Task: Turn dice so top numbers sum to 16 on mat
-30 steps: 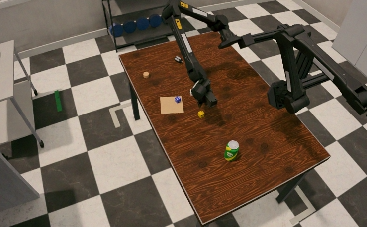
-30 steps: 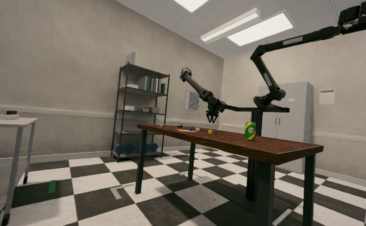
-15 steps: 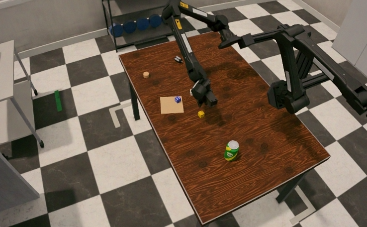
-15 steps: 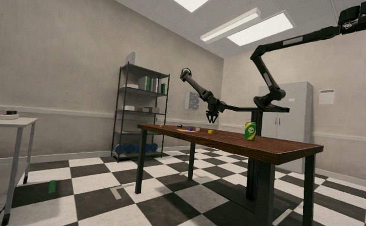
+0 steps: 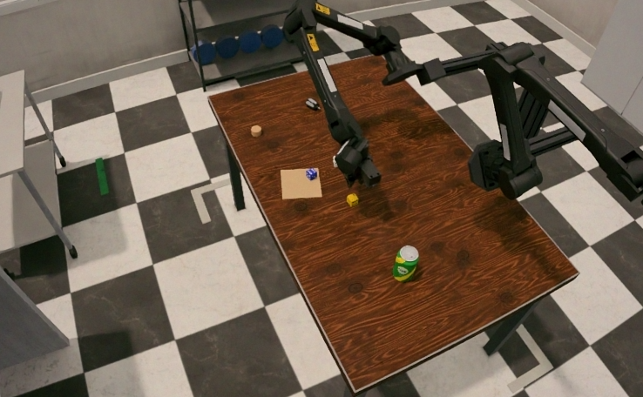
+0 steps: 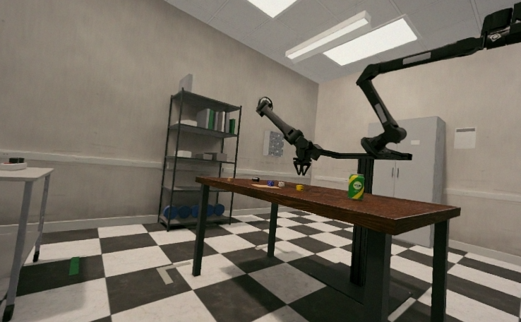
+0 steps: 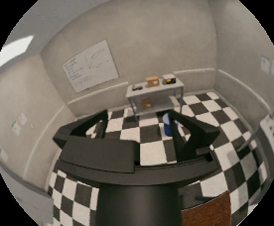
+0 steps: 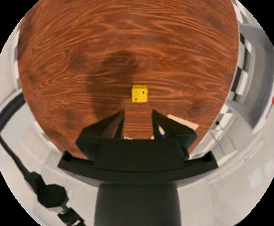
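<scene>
The yellow die is 8 cm below my right hand. The rest, counted from my right hand: tan mat: 13 cm ahead, 16 cm to the right, 10 cm below; then blue die: 8 cm ahead, 17 cm to the right, 8 cm below; then white die: 4 cm behind, 19 cm to the right, 8 cm below.
</scene>
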